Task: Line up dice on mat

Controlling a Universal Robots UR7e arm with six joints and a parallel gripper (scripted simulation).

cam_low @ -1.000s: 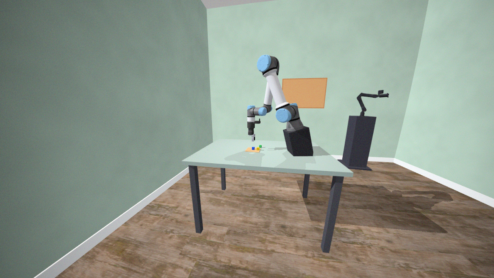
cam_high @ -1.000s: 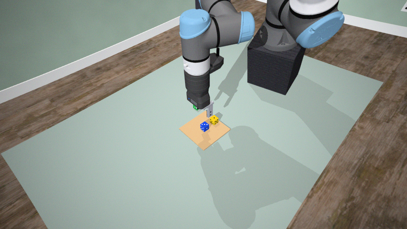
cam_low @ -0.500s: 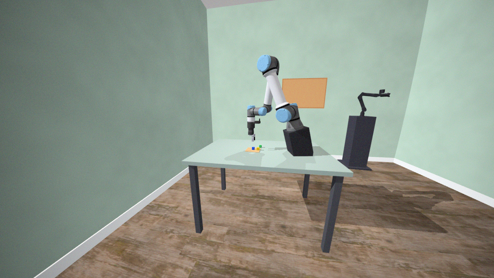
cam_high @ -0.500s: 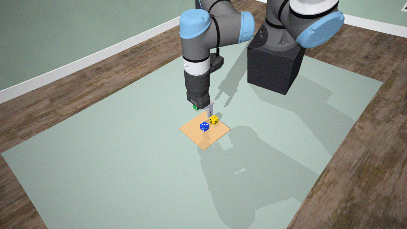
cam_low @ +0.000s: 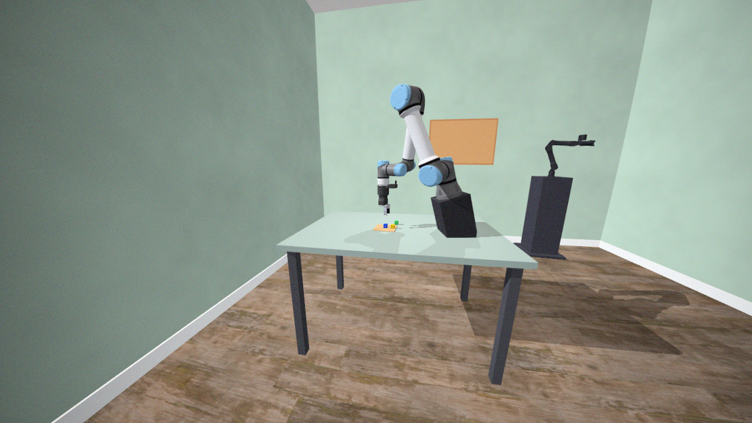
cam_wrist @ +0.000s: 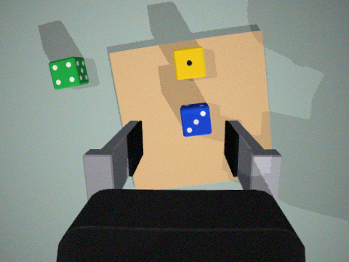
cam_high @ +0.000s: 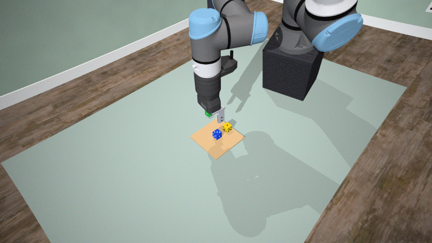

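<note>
Right now the green die is 5 cm behind my hand, 10 cm to the right of it and 10 cm below it. The rest, counted from my hand: yellow die 4 cm behind, 1 cm to the left, 10 cm below; blue die 1 cm to the left, 10 cm below; orange mat 1 cm to the left, 11 cm below.
</note>
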